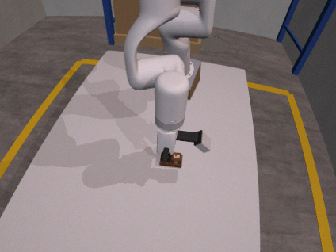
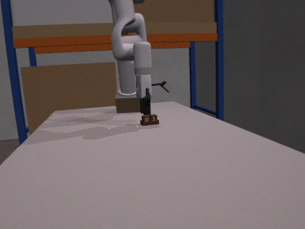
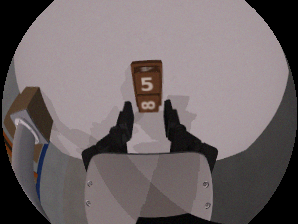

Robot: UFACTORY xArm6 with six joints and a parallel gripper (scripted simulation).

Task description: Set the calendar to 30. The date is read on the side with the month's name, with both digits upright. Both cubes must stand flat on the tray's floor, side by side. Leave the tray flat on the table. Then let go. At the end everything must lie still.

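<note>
The brown calendar tray is 20 mm to the left of my hand and 60 mm below it. The rest, counted from my hand: brown digit cube (30 mm to the left, 40 mm below).
</note>
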